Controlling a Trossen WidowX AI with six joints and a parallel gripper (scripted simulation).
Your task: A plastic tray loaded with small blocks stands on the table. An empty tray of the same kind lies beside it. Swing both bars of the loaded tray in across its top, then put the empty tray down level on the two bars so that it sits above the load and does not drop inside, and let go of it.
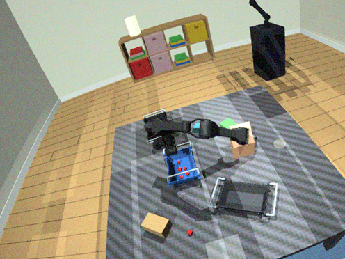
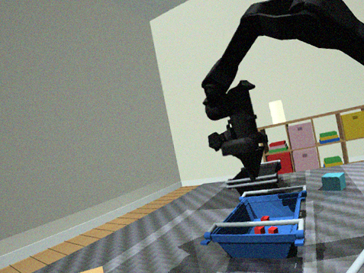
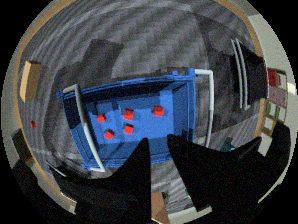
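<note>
The dark tray lies 39 cm to the left of my gripper tip, 24 cm behind it and 8 cm below it. The rest, counted from my gripper tip: cyan cube: 24 cm to the right, 22 cm behind, 10 cm below; flat tan block: 35 cm to the left, 21 cm ahead, 10 cm below; green block: 41 cm behind, 15 cm to the right, 11 cm below.
</note>
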